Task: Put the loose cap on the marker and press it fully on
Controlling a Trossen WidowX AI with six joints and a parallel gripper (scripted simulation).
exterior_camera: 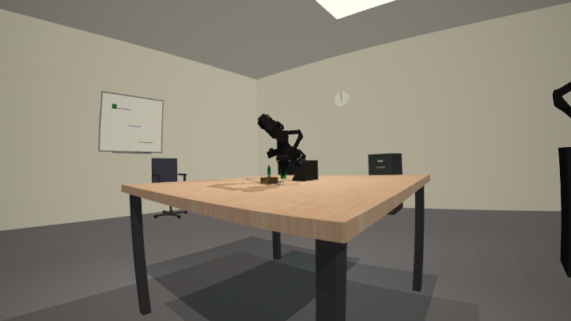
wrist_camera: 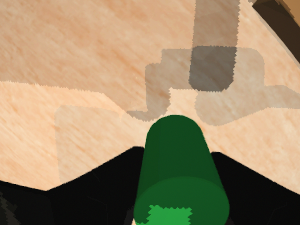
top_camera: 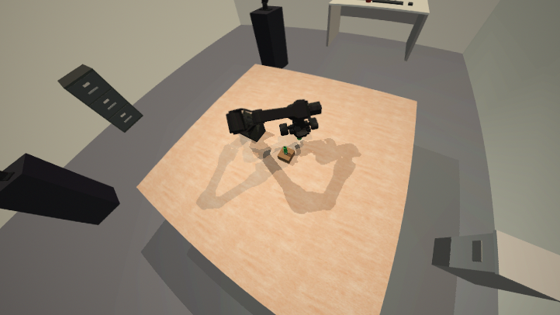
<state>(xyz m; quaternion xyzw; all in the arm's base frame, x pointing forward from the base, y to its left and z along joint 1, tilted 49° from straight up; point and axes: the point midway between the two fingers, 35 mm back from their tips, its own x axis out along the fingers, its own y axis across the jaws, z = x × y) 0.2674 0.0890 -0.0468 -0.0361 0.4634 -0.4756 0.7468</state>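
Now: the tan holder block 120 mm to the right of my gripper tip and 30 mm below it. Also, from my gripper tip: green cap: 10 mm above.
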